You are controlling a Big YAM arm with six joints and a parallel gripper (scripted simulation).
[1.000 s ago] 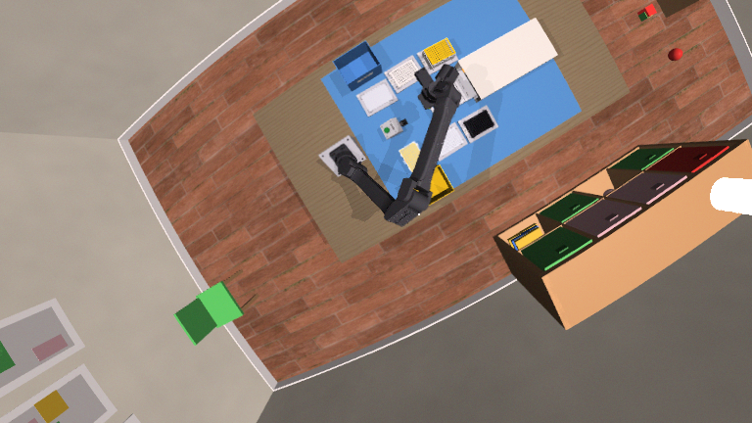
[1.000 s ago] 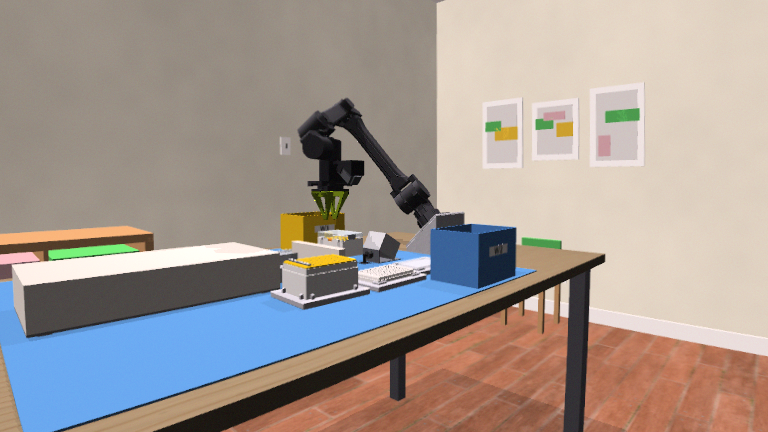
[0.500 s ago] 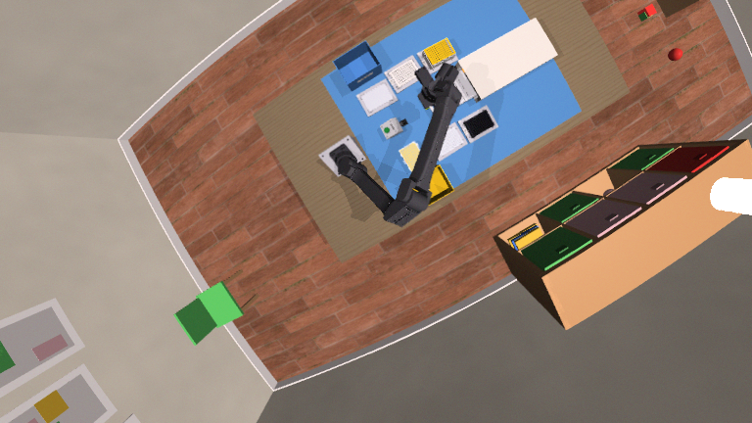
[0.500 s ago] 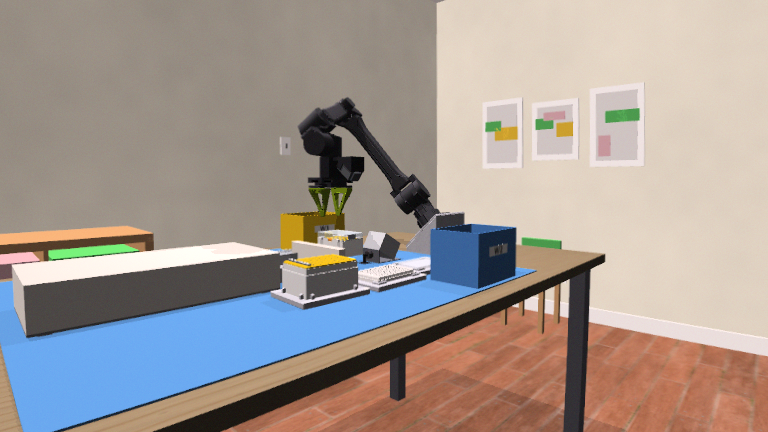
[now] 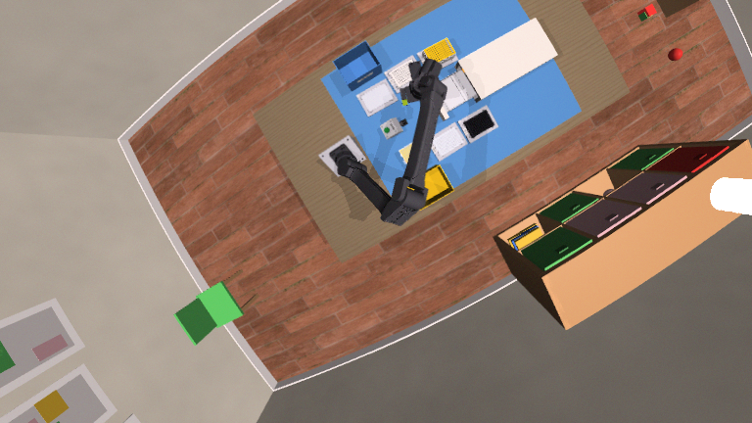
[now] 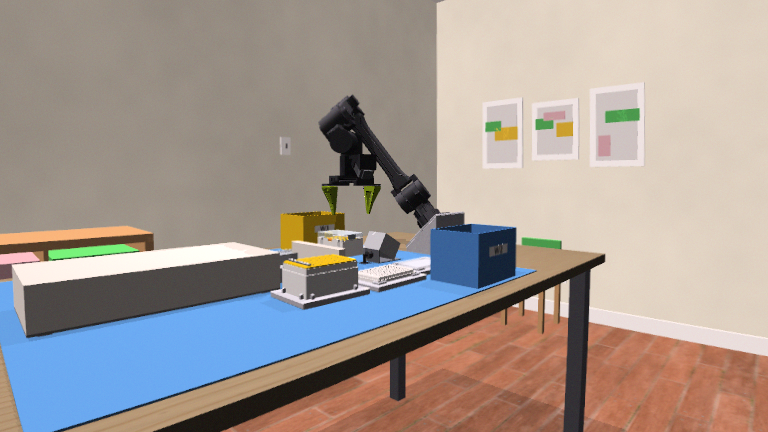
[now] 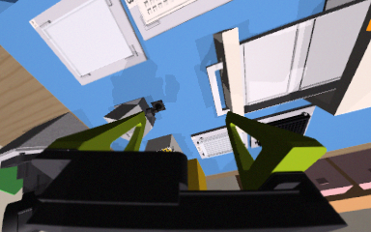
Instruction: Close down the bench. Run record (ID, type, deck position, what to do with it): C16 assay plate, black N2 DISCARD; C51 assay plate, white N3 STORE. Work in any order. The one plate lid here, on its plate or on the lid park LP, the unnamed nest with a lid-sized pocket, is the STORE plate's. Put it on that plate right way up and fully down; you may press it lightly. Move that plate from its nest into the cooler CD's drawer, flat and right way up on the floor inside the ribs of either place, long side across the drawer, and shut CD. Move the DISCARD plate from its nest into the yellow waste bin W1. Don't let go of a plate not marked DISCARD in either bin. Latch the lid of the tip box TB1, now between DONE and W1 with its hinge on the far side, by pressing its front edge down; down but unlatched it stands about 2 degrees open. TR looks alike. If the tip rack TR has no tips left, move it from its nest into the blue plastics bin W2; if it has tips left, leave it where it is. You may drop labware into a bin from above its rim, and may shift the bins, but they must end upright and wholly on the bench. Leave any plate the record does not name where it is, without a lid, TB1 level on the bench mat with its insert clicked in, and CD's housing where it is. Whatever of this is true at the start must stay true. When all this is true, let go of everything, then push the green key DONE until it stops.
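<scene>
Now: hand 140 mm above the plate lid, 130 mm to the right of it and 130 mm past it. Also, from my hand: DONE key box (160 mm behind, 100 mm below, 40 mm to the right); then green DONE key (180 mm behind, 90 mm below, 40 mm to the right); then white plate (150 mm to the left, 130 mm below, 40 mm ahead).
</scene>
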